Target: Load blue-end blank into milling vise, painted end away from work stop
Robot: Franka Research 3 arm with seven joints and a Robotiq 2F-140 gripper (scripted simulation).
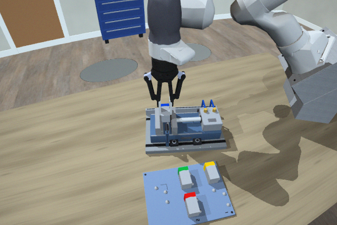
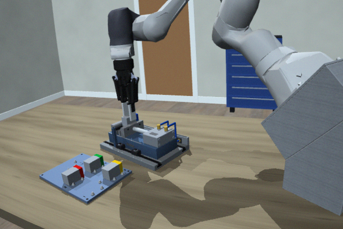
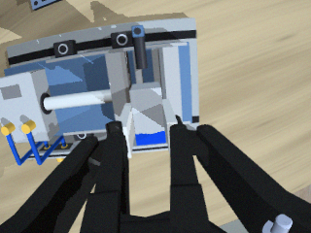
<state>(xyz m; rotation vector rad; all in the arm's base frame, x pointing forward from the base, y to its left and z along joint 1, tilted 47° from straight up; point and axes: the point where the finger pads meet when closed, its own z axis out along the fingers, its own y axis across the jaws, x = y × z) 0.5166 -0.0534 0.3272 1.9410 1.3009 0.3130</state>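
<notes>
My gripper is now 4 cm above the blue-ended blank. The rest, counted from my hand: hosed jaw block (13 cm behind, 11 cm to the left, 6 cm below); fixed jaw (3 cm ahead, 6 cm below); work stop rod (3 cm ahead, 5 cm to the left, 5 cm below).
</notes>
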